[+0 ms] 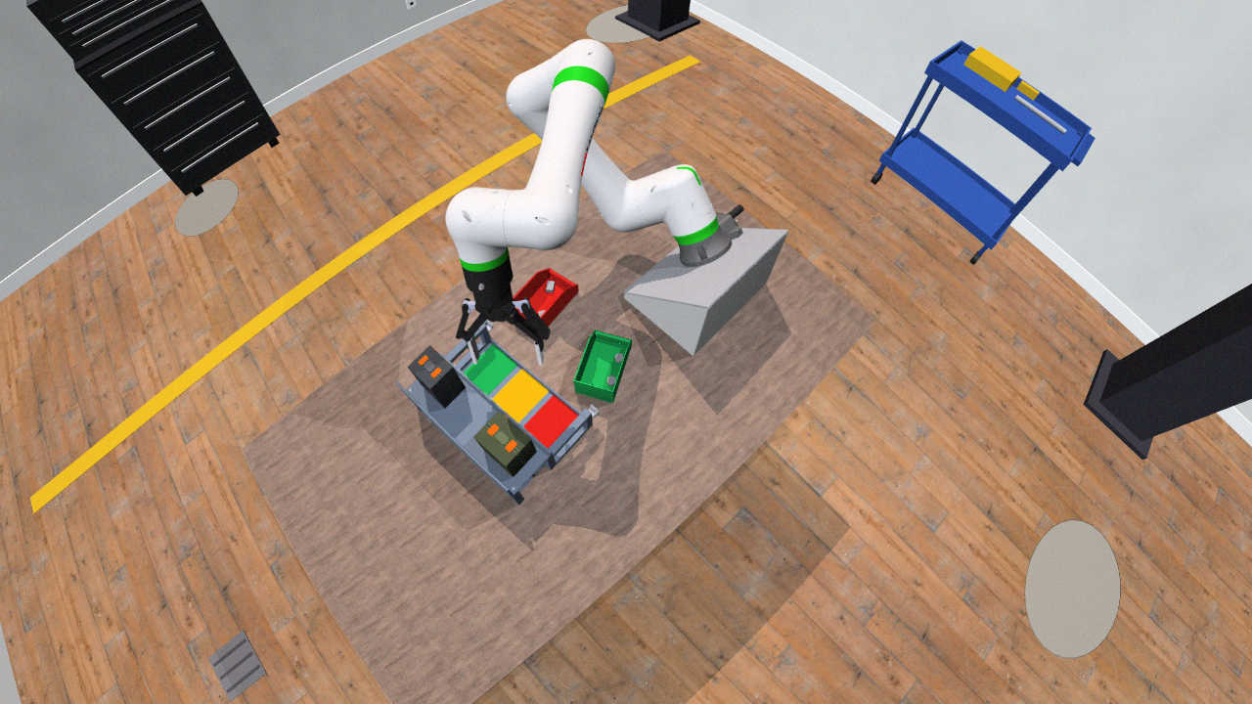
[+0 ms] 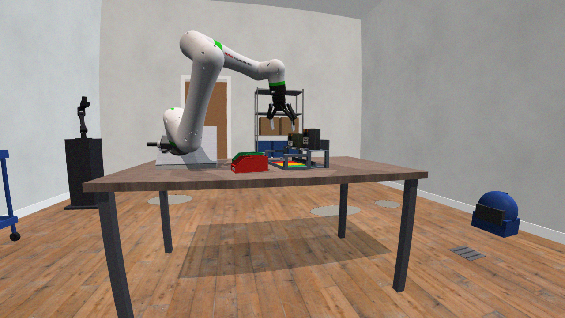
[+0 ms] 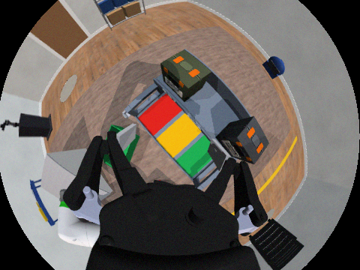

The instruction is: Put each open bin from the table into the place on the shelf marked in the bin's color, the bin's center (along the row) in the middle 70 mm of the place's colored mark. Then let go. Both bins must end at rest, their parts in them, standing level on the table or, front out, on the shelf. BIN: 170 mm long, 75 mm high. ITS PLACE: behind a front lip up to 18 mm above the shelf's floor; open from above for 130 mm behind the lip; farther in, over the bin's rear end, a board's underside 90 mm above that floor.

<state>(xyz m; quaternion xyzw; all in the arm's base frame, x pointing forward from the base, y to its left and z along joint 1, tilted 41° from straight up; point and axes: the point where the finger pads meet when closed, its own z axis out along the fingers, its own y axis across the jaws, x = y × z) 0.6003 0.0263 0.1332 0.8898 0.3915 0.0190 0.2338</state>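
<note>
Now: the green bin 200 mm behind my hand, 190 mm below it and 90 mm to the left of it. Round my hand: red bin (220 mm behind, 190 mm below, 170 mm to the right).
</note>
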